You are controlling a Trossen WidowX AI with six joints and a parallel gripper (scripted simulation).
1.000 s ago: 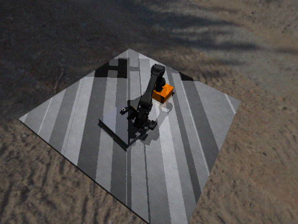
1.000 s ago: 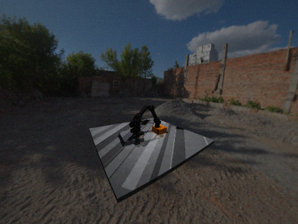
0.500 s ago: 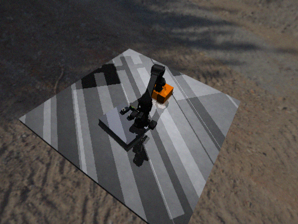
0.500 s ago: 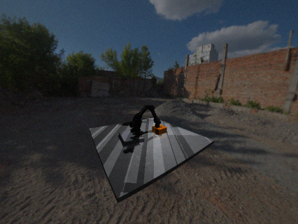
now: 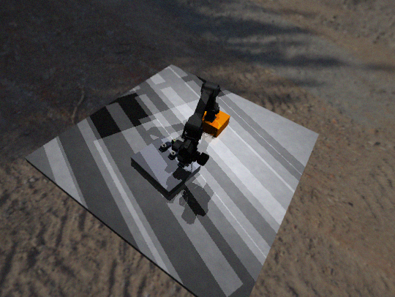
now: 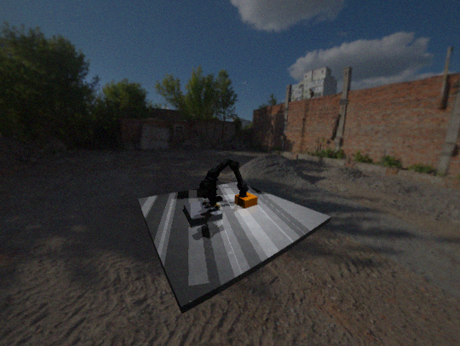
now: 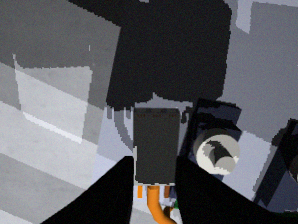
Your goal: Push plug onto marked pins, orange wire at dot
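My gripper tip is 9 cm past the green band, 15 cm to the left of it and 3 cm above it. The rest, counted from my gripper tip: light grey holder plate: 7 cm ahead, 13 cm to the right, 8 cm below.
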